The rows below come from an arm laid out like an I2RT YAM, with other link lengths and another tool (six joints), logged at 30 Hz.
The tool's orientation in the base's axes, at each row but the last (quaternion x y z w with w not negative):
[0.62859, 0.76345, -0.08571, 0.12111]
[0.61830, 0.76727, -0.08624, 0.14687]
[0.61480, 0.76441, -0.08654, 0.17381]
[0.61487, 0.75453, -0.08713, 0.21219]
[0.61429, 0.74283, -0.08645, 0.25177]
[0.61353, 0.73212, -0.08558, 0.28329]
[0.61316, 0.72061, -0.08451, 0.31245]
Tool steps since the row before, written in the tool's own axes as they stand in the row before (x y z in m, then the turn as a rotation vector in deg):
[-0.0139, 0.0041, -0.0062, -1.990, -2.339, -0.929]
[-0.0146, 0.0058, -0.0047, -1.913, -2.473, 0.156]
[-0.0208, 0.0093, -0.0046, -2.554, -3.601, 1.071]
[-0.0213, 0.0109, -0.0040, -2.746, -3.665, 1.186]
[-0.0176, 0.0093, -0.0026, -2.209, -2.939, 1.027]
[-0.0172, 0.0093, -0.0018, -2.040, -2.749, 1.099]
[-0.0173, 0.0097, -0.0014, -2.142, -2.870, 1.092]
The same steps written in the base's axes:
[0.0060, -0.0105, 0.0101, -2.006, -2.062, 1.421]
[0.0079, -0.0107, 0.0096, -2.023, -2.361, 0.366]
[0.0121, -0.0152, 0.0128, -2.853, -3.519, -0.333]
[0.0129, -0.0149, 0.0141, -2.861, -3.750, -0.362]
[0.0103, -0.0120, 0.0124, -2.273, -3.046, -0.352]
[0.0097, -0.0116, 0.0125, -2.086, -2.893, -0.457]
[0.0095, -0.0114, 0.0132, -2.196, -3.002, -0.427]

